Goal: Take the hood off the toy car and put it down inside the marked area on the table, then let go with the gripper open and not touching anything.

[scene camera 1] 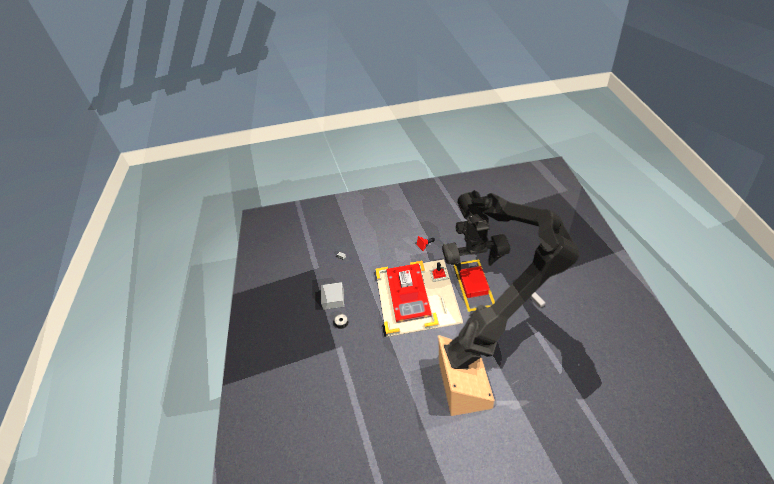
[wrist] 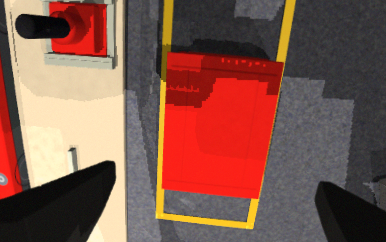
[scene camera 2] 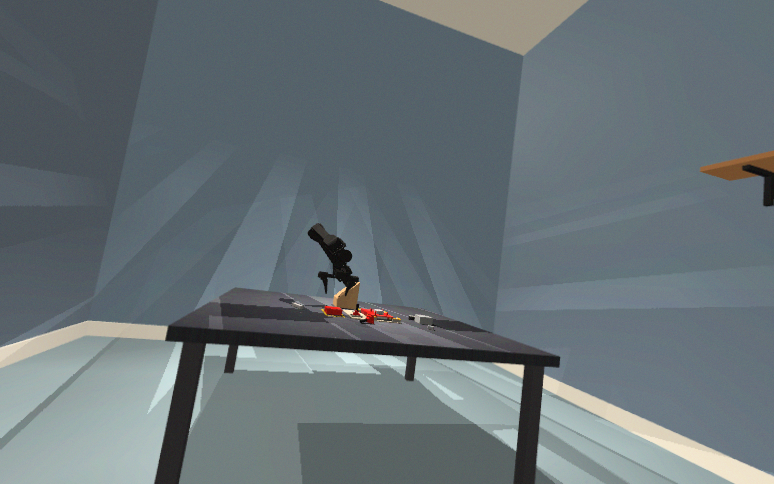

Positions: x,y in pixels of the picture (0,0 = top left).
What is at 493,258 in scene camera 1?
The gripper.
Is the gripper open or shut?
Open.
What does the gripper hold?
Nothing.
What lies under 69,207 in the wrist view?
The gripper.
